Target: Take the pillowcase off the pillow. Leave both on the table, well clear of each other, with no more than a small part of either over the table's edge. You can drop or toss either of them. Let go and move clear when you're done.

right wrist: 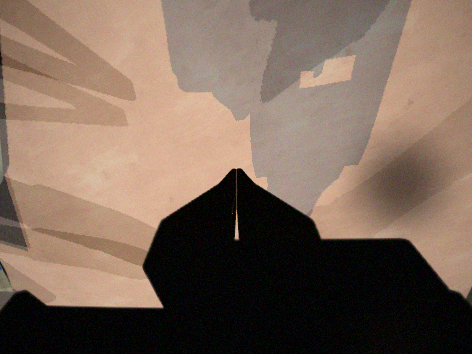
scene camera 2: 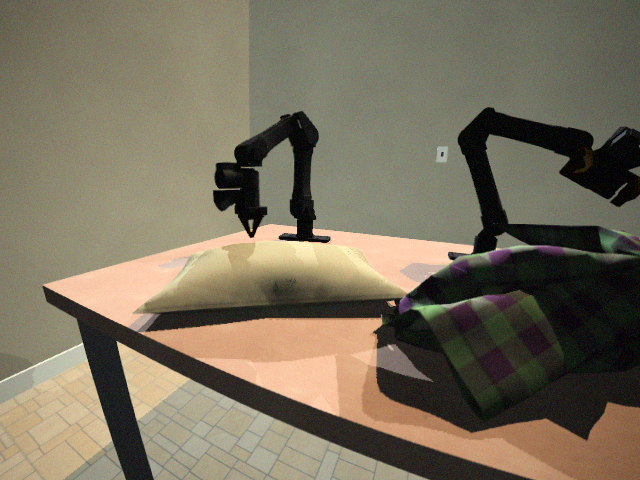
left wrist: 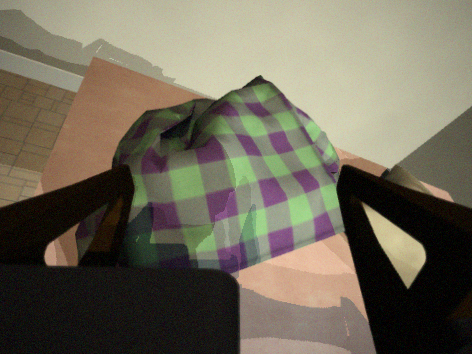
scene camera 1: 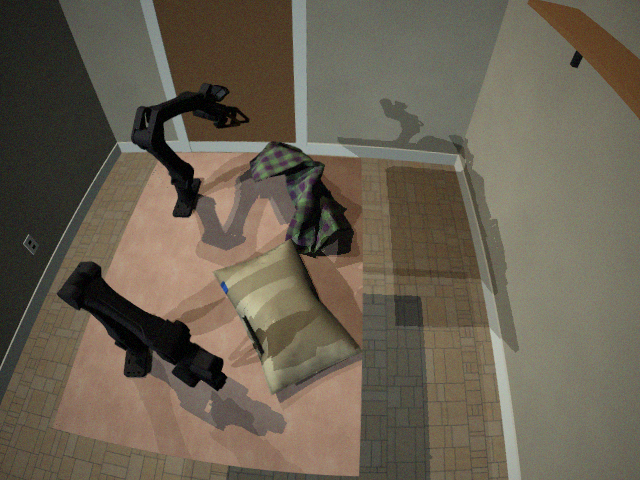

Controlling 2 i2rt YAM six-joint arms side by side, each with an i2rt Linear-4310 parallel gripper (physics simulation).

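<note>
The cream pillow [scene camera 1: 289,315] [scene camera 2: 279,273] lies bare and flat on the table [scene camera 1: 320,439] [scene camera 2: 289,372], one corner close to the table's right edge in scene camera 1. The green and purple checked pillowcase [scene camera 1: 305,188] [scene camera 2: 496,335] [left wrist: 240,160] lies crumpled beside it, off the pillow. Its near end meets or nearly meets the pillow's upper corner; whether they touch is unclear. My left gripper [scene camera 1: 242,118] [left wrist: 235,176] is open and empty, raised above and back from the pillowcase. My right gripper [scene camera 2: 251,235] [right wrist: 236,176] is shut and empty, pointing down over the table beside the pillow.
Walls stand beyond the table in both scene views. In scene camera 1, the tiled floor [scene camera 1: 460,392] lies past the table's right edge, and a brown door panel [scene camera 1: 227,51] is behind the left arm.
</note>
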